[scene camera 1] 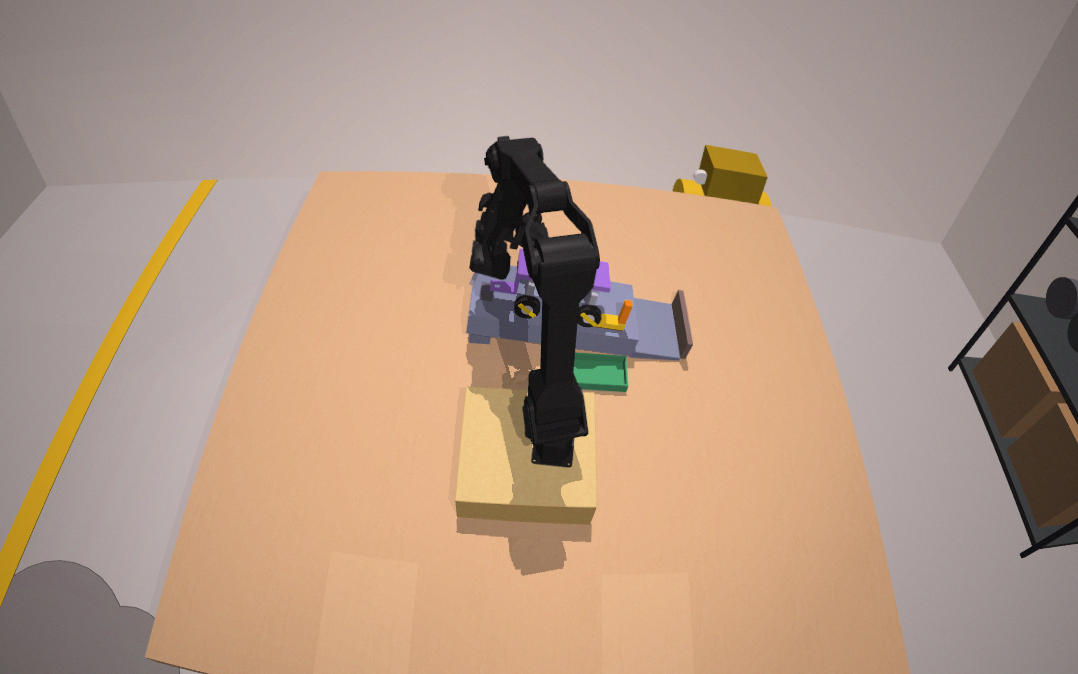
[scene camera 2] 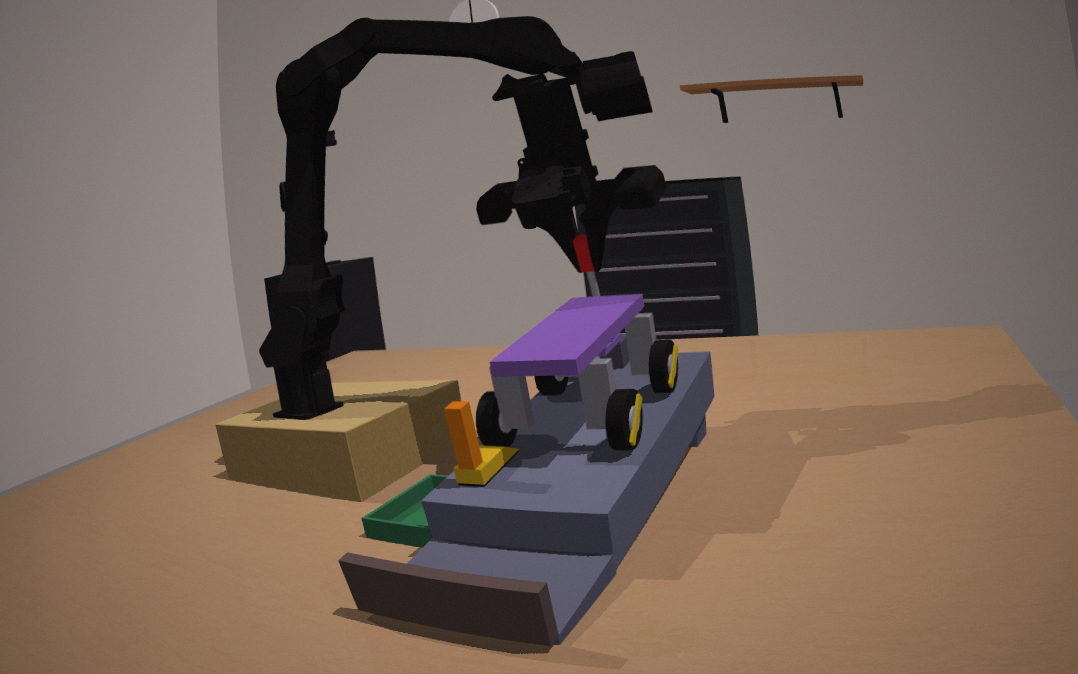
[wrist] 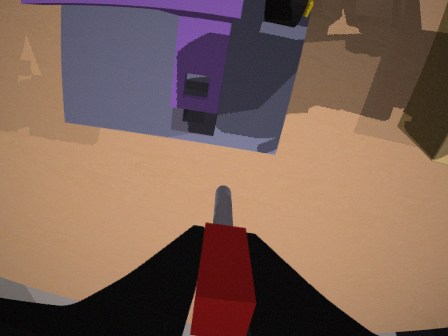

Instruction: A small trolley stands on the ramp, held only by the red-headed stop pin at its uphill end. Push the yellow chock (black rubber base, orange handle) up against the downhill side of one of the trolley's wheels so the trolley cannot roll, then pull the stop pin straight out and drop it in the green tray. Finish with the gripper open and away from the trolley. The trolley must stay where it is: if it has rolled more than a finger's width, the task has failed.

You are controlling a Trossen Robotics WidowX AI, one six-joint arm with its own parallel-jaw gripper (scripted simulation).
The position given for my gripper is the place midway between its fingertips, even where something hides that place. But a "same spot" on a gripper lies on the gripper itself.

Labels:
My gripper shows in scene camera 1 (478,267), in scene camera 2 and in the wrist view. One and the same spot on a grey ramp: (wrist: 117,70) is (scene camera 1: 494,278). The same spot on my gripper: (wrist: 161,289) is (scene camera 2: 589,236).

